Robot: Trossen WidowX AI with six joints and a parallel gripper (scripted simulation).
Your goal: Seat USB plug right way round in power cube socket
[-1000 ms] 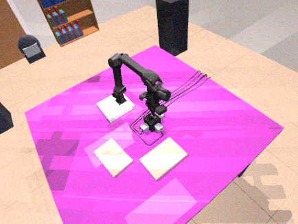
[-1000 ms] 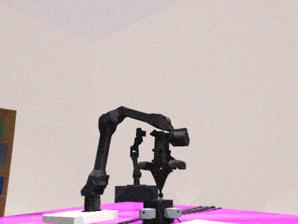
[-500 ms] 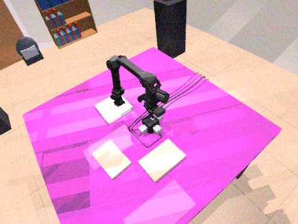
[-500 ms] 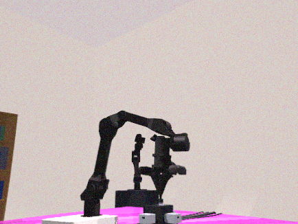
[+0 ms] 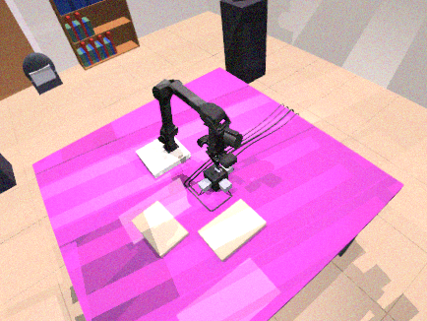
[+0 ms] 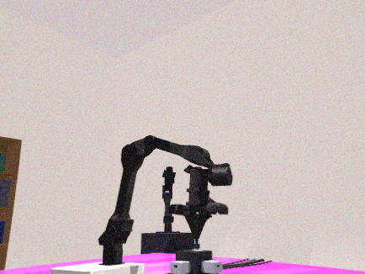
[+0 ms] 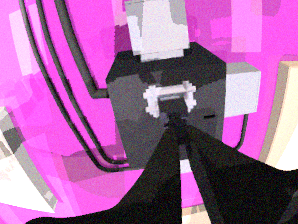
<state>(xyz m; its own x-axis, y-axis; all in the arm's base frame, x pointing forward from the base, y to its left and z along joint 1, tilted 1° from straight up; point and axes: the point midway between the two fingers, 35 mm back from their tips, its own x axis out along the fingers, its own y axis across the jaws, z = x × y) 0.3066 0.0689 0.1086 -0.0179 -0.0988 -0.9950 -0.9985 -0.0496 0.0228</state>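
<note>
Now: the USB plug 2 cm below my gripper tip.
</note>
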